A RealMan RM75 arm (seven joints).
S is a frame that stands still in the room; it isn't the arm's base.
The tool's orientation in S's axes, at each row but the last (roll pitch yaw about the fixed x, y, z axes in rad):
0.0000 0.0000 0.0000
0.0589 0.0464 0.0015
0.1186 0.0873 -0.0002
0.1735 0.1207 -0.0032
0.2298 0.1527 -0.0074
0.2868 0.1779 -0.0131
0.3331 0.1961 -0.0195
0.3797 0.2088 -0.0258
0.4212 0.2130 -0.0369
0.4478 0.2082 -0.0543
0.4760 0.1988 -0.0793
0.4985 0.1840 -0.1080
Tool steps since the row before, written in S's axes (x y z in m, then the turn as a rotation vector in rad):
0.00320 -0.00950 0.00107 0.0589 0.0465 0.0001
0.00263 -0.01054 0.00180 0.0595 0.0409 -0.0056
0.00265 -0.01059 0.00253 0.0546 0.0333 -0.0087
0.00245 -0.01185 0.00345 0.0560 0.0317 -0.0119
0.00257 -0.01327 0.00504 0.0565 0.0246 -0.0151
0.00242 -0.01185 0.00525 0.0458 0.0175 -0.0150
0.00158 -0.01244 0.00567 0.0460 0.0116 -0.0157
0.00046 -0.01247 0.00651 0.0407 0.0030 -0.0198
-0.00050 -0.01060 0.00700 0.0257 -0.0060 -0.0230
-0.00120 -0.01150 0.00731 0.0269 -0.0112 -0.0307
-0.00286 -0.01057 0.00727 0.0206 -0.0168 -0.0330
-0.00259 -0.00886 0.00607 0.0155 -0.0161 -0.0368
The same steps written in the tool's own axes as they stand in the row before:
0.00320 -0.00950 0.00107 0.0589 0.0465 0.0001
0.00253 -0.01041 0.00254 0.0598 0.0406 -0.0052
0.00242 -0.01019 0.00399 0.0551 0.0326 -0.0078
0.00205 -0.01102 0.00571 0.0569 0.0305 -0.0105
0.00187 -0.01168 0.00826 0.0580 0.0229 -0.0119
0.00161 -0.00974 0.00874 0.0475 0.0155 -0.0115
0.00068 -0.00979 0.00965 0.0479 0.0097 -0.0102
-0.00058 -0.00915 0.01068 0.0438 -0.0003 -0.0117
-0.00159 -0.00690 0.01056 0.0302 -0.0116 -0.0135
-0.00207 -0.00736 0.01134 0.0332 -0.0193 -0.0177
-0.00341 -0.00648 0.01091 0.0280 -0.0263 -0.0180
-0.00270 -0.00527 0.00933 0.0236 -0.0284 -0.0222

